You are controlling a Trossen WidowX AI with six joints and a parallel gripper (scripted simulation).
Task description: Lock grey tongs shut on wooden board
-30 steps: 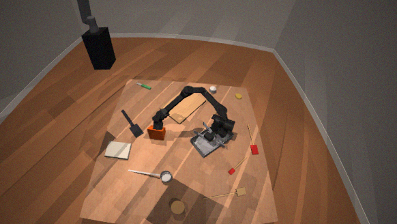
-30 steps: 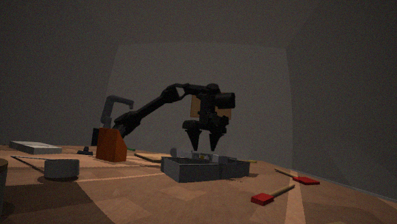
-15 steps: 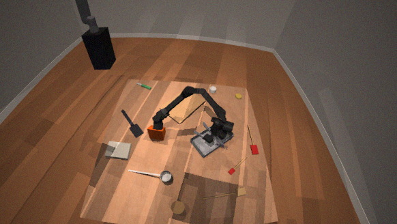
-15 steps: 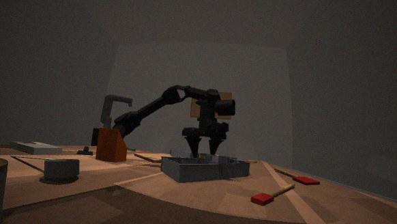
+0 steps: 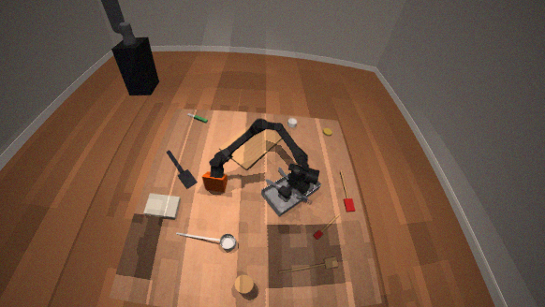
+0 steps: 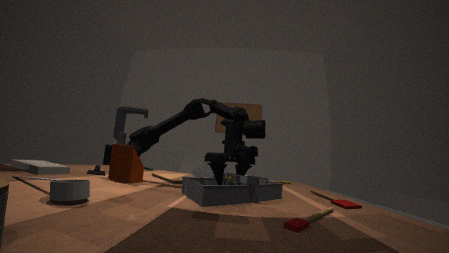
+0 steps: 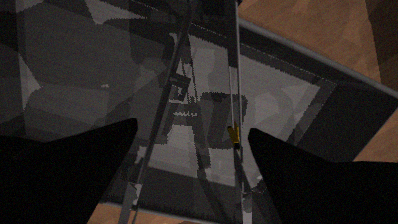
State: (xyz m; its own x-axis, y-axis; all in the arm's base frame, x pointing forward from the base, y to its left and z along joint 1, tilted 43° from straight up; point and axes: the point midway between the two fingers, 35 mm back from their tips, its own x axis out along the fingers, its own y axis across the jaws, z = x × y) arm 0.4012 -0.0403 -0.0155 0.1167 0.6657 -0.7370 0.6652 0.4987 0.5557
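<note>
My gripper tip is now 2 cm to the right of the grey roasting tin, 1 cm short of it and 1 cm above it. Also, from my gripper tip: yellow disc 52 cm to the left, 34 cm ahead, 3 cm below; black spatula 64 cm behind, 14 cm to the left, 4 cm below; wooden board 37 cm to the left, 22 cm behind, 3 cm below.
</note>
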